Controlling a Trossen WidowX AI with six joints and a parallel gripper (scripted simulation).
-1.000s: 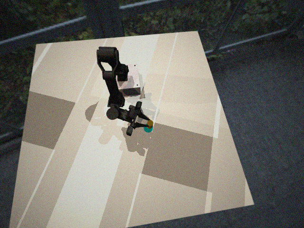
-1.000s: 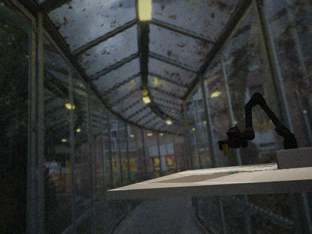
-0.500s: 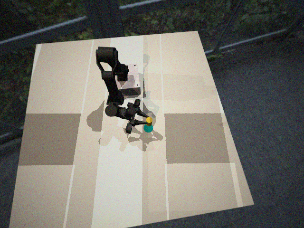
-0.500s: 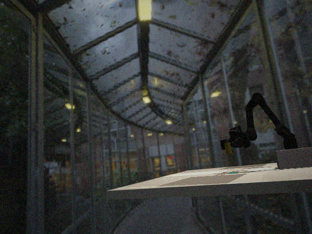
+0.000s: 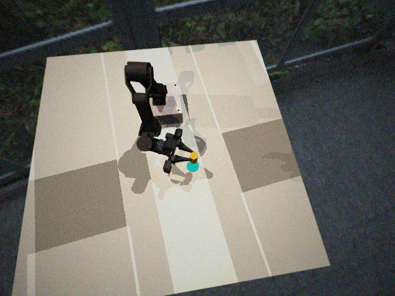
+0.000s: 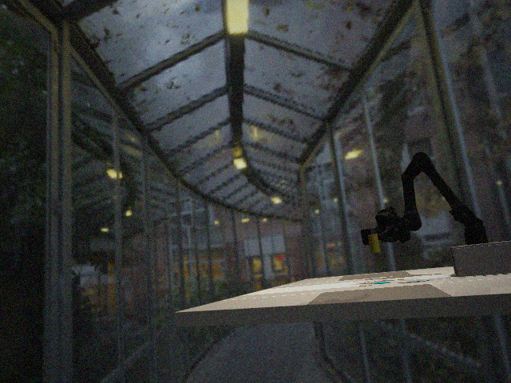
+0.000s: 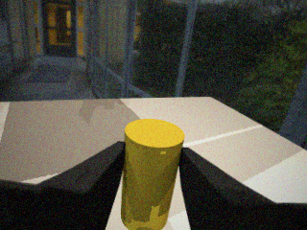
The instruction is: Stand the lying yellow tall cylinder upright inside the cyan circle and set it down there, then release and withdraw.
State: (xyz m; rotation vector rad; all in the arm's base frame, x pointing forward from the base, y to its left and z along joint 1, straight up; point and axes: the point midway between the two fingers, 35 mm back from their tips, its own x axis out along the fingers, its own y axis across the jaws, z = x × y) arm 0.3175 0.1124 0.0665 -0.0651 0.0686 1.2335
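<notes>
Right now the cyan circle is 16 cm below my gripper tip. From my gripper tip the other things lie so: yellow tall cylinder 2 cm below.
</notes>
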